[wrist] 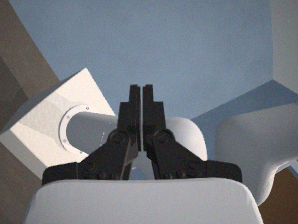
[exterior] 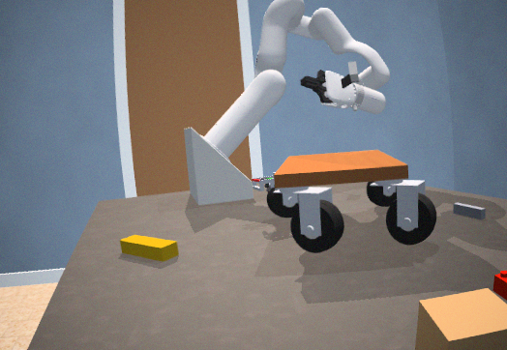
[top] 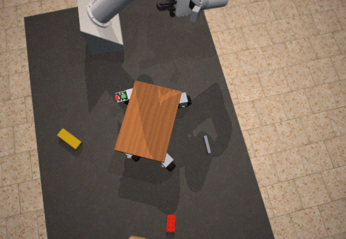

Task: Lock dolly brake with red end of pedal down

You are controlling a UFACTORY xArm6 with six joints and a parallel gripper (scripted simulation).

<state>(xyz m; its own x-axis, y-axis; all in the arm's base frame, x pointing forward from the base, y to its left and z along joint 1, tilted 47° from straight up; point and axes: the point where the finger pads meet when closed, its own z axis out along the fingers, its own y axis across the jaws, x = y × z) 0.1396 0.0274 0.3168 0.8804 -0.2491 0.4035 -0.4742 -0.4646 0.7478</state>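
My gripper is now 26 cm to the left of the pedal, 23 cm above it and 22 cm short of it. From my hand the other things lie so: grey bar: 52 cm ahead, 30 cm below, 3 cm to the left; red block: 77 cm ahead, 30 cm below, 22 cm to the right; yellow block: 52 cm to the right, 31 cm ahead, 30 cm below.
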